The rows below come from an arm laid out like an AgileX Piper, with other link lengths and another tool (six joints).
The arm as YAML. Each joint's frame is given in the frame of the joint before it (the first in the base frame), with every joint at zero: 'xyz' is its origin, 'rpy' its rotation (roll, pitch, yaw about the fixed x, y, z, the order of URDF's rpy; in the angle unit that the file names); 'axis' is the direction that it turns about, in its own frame. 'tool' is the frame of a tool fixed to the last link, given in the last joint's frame.
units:
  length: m
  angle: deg
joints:
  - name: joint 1
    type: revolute
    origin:
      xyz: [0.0, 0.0, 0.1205]
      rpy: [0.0, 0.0, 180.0]
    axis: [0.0, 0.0, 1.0]
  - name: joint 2
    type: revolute
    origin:
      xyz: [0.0, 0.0, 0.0]
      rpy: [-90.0, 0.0, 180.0]
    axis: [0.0, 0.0, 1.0]
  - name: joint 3
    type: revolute
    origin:
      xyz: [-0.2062, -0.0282, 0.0]
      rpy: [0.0, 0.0, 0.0]
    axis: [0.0, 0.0, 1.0]
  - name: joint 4
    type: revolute
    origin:
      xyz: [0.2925, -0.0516, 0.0]
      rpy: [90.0, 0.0, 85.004]
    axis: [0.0, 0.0, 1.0]
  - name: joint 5
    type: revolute
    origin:
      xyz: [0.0, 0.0, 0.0]
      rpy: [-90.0, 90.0, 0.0]
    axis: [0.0, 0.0, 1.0]
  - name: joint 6
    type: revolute
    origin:
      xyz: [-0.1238, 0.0, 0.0]
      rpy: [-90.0, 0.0, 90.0]
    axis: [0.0, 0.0, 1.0]
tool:
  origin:
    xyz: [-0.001, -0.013, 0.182]
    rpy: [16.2, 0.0, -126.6]
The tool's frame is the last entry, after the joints.
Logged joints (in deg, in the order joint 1, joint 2, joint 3, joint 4, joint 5, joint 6), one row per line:
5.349, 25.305, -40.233, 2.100, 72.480, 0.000
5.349, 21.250, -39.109, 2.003, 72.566, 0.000
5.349, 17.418, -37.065, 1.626, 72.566, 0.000
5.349, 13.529, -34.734, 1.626, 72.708, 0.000
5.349, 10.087, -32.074, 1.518, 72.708, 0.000
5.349, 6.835, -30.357, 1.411, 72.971, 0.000
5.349, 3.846, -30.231, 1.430, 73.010, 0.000
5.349, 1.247, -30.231, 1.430, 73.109, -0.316
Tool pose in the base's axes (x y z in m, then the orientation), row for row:
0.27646, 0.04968, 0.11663, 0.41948, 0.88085, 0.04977, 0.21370
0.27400, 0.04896, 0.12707, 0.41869, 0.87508, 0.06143, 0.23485
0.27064, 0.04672, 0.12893, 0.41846, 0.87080, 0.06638, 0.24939
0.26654, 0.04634, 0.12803, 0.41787, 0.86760, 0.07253, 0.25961
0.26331, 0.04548, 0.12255, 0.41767, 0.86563, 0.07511, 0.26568
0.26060, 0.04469, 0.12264, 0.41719, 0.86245, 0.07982, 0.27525
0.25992, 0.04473, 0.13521, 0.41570, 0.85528, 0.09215, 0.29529
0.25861, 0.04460, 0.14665, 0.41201, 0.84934, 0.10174, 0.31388
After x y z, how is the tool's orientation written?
As a quaternion, x y z w.
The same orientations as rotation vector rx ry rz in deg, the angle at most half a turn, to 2 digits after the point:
66.69, 140.05, 7.91
65.83, 137.59, 9.66
65.30, 135.89, 10.36
64.87, 134.68, 11.26
64.63, 133.95, 11.62
64.24, 132.81, 12.29
63.37, 130.39, 14.05
62.23, 128.29, 15.37

